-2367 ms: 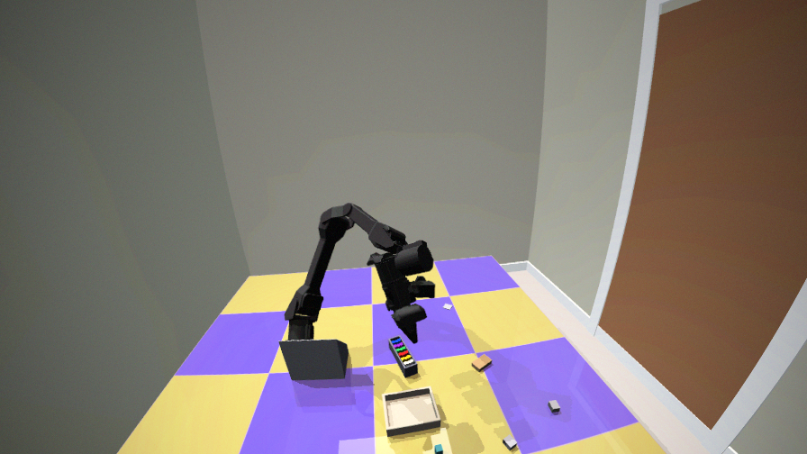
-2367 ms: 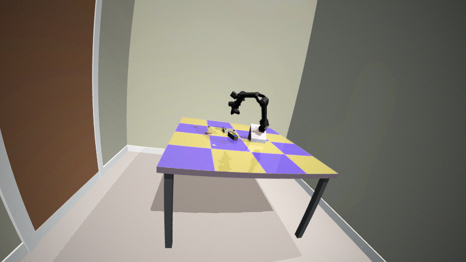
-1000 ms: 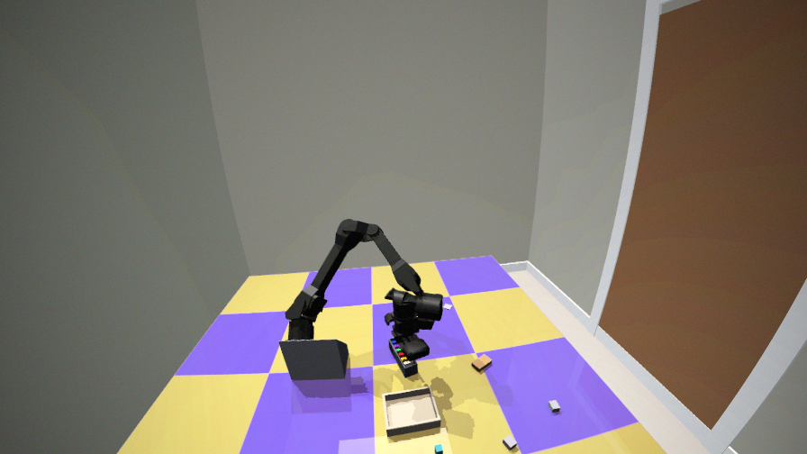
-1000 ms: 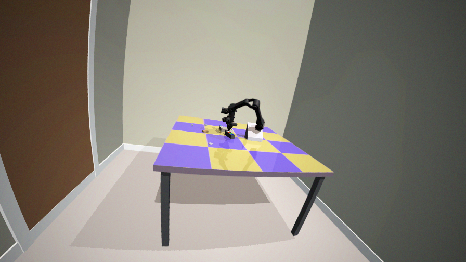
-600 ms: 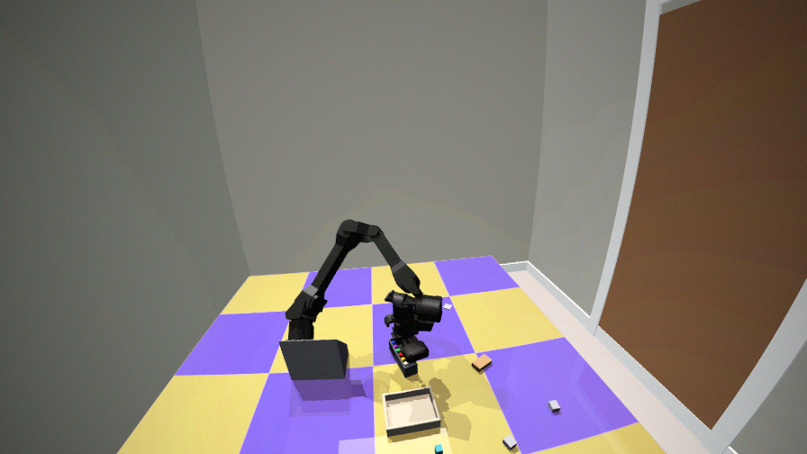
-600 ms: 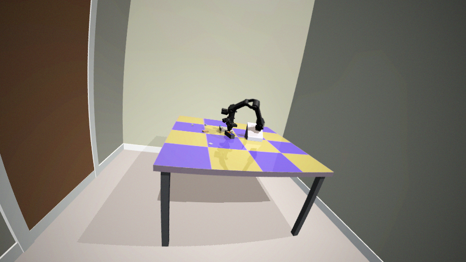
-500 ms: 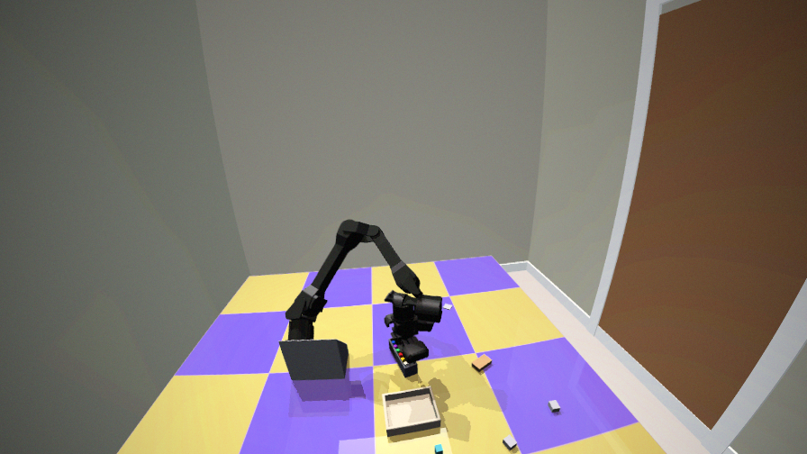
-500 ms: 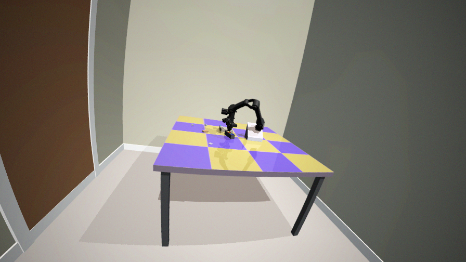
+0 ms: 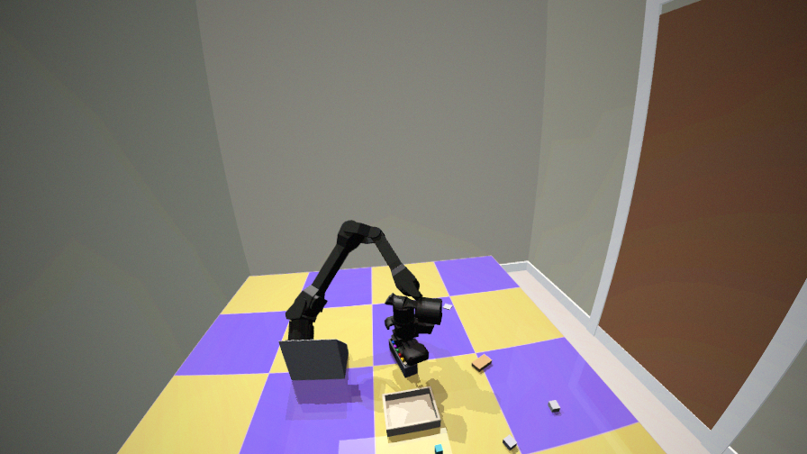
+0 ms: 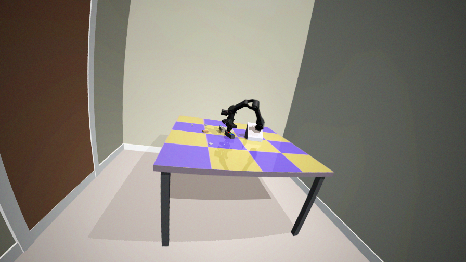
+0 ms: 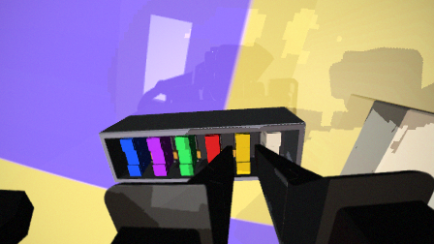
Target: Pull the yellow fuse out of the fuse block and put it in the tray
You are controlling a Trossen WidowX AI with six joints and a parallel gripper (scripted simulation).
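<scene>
My gripper tip is 1 cm above the yellow fuse. Also, from my gripper tip: tray (1 cm ahead, 16 cm to the right, 3 cm below); then red fuse (1 cm behind, 2 cm to the left, 1 cm below); then white fuse (1 cm ahead, 2 cm to the right, 1 cm below).
</scene>
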